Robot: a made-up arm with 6 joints. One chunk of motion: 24 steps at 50 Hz.
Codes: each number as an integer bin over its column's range. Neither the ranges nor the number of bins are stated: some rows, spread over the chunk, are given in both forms.
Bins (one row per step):
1: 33 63 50 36 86 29
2: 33 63 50 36 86 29
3: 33 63 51 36 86 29
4: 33 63 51 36 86 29
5: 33 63 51 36 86 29
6: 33 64 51 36 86 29
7: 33 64 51 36 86 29
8: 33 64 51 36 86 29
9: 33 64 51 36 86 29
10: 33 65 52 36 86 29
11: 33 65 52 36 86 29
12: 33 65 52 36 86 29
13: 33 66 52 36 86 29
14: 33 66 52 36 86 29
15: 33 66 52 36 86 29
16: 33 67 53 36 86 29
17: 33 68 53 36 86 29
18: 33 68 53 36 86 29
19: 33 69 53 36 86 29
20: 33 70 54 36 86 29
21: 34 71 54 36 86 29
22: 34 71 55 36 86 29
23: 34 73 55 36 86 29
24: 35 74 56 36 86 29
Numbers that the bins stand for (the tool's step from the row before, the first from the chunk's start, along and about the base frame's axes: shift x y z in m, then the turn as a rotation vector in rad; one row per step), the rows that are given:
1: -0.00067 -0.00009 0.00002 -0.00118 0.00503 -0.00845
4: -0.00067 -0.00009 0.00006 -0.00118 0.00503 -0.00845
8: -0.00067 -0.00006 0.00006 -0.00118 0.00503 -0.00845
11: -0.00067 -0.00003 0.00010 -0.00118 0.00503 -0.00845
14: -0.00067 0.00000 0.00010 -0.00118 0.00503 -0.00845
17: -0.00067 0.00006 0.00014 -0.00118 0.00503 -0.00845
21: -0.00063 0.00015 0.00018 -0.00118 0.00503 -0.00845
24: -0.00059 0.00024 0.00026 -0.00118 0.00503 -0.00845
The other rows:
2: -0.00067 -0.00009 0.00002 -0.00118 0.00503 -0.00845
3: -0.00067 -0.00009 0.00006 -0.00118 0.00503 -0.00845
5: -0.00067 -0.00009 0.00006 -0.00118 0.00503 -0.00845
6: -0.00067 -0.00006 0.00006 -0.00118 0.00503 -0.00845
7: -0.00067 -0.00006 0.00006 -0.00118 0.00503 -0.00845
9: -0.00067 -0.00006 0.00006 -0.00118 0.00503 -0.00845
10: -0.00067 -0.00003 0.00010 -0.00118 0.00503 -0.00845
12: -0.00067 -0.00003 0.00010 -0.00118 0.00503 -0.00845
13: -0.00067 0.00000 0.00010 -0.00118 0.00503 -0.00845
15: -0.00067 0.00000 0.00010 -0.00118 0.00503 -0.00845
16: -0.00067 0.00003 0.00014 -0.00118 0.00503 -0.00845
18: -0.00067 0.00006 0.00014 -0.00118 0.00503 -0.00845
19: -0.00067 0.00009 0.00014 -0.00118 0.00503 -0.00845
20: -0.00067 0.00012 0.00018 -0.00118 0.00503 -0.00845
22: -0.00063 0.00015 0.00022 -0.00118 0.00503 -0.00845
23: -0.00063 0.00021 0.00022 -0.00118 0.00503 -0.00845

